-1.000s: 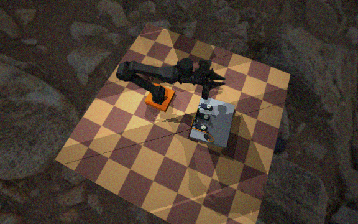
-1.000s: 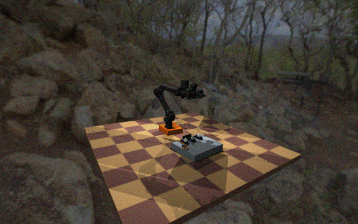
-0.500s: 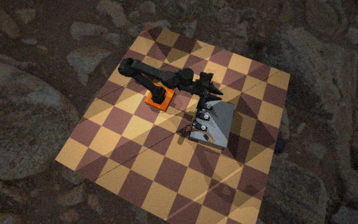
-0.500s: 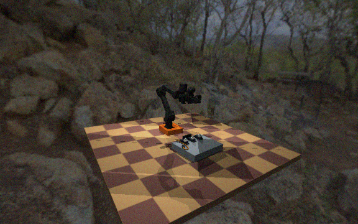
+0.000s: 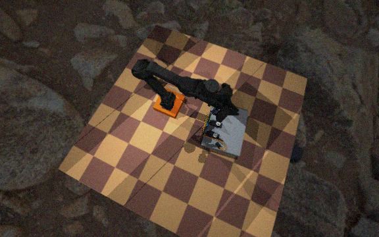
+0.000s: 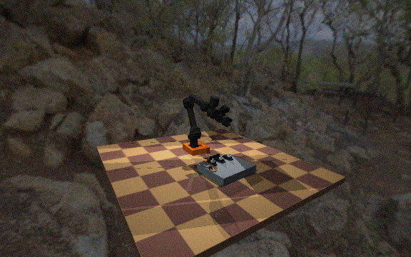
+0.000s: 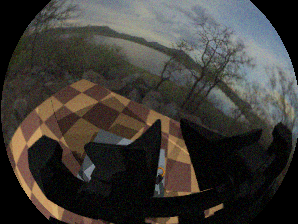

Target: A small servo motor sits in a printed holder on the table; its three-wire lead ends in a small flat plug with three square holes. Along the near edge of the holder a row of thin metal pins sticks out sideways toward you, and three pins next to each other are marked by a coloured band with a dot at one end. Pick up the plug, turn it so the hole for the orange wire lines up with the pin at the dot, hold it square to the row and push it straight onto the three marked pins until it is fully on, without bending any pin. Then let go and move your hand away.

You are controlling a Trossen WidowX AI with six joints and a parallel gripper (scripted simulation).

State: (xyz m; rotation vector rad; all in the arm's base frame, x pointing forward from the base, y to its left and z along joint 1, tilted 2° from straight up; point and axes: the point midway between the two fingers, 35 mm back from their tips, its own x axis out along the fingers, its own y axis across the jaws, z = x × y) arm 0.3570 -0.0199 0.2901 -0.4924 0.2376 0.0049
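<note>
The dark servo lies 27 cm below my gripper tip and 7 cm behind it. Also, from my gripper tip: grey printed holder: 29 cm below, 4 cm ahead, 1 cm to the left.
</note>
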